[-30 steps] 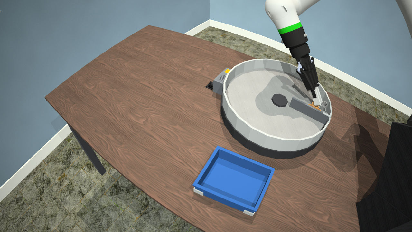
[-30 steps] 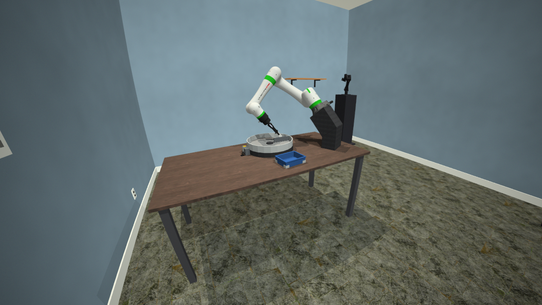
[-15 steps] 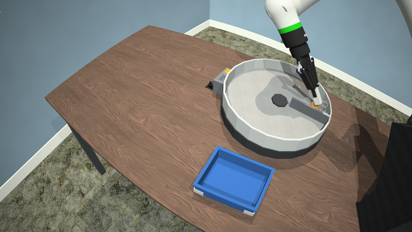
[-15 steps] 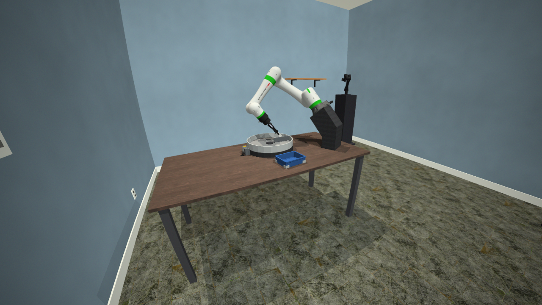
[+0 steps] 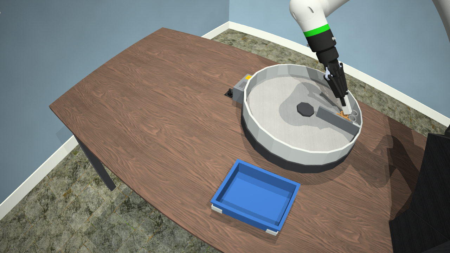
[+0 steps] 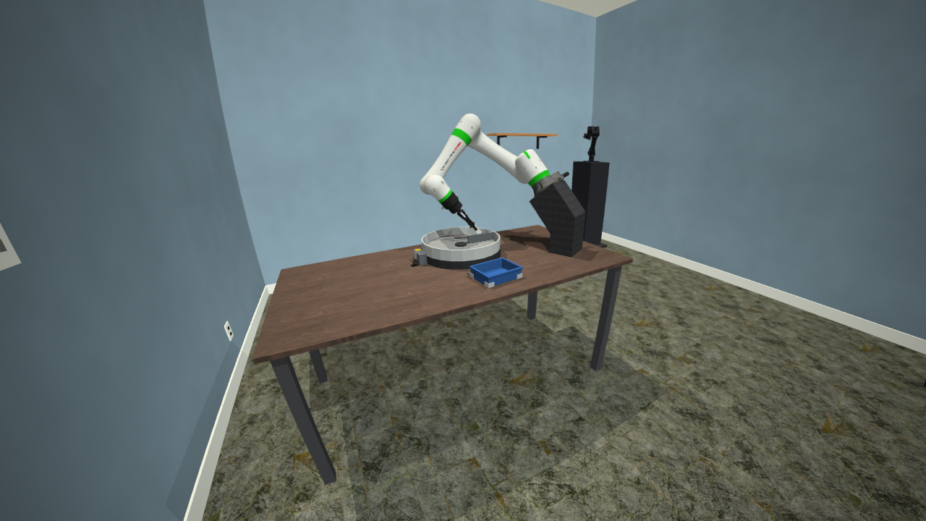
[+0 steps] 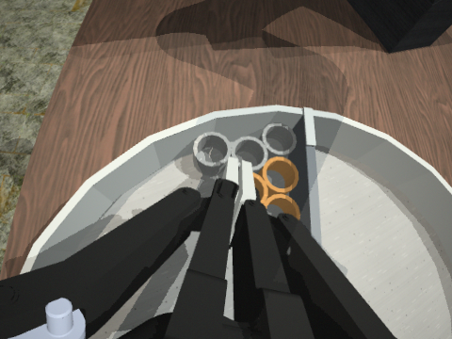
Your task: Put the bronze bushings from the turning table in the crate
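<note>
The blue crate is 10 cm ahead of my hand, 42 cm to the left of it and 8 cm below it. Round my hand: grey turning table: 14 cm ahead, 7 cm to the left, 5 cm below.
</note>
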